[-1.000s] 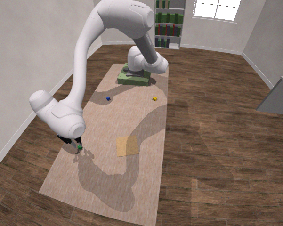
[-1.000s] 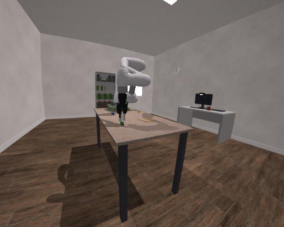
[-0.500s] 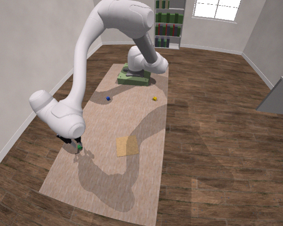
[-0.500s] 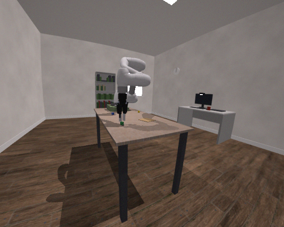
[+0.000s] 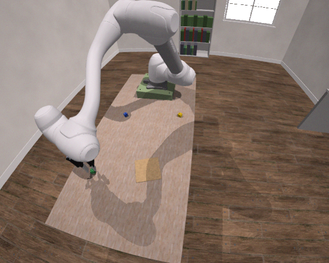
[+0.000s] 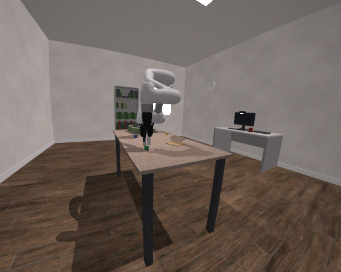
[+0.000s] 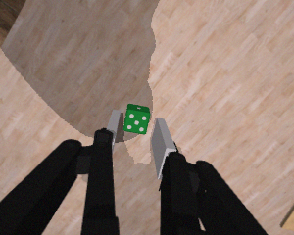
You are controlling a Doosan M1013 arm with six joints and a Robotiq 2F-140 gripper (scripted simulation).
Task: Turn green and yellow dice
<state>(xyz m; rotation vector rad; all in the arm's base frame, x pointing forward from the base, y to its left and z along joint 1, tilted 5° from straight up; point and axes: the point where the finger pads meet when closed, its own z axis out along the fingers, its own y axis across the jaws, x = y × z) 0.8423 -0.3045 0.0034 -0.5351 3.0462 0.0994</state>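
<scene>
My hand is 5 cm above the green die. Round my hand: tan mat (5 cm behind, 32 cm to the left, 6 cm below); then blue die (49 cm behind, 9 cm to the left, 5 cm below); then yellow die (49 cm behind, 50 cm to the left, 5 cm below).
</scene>
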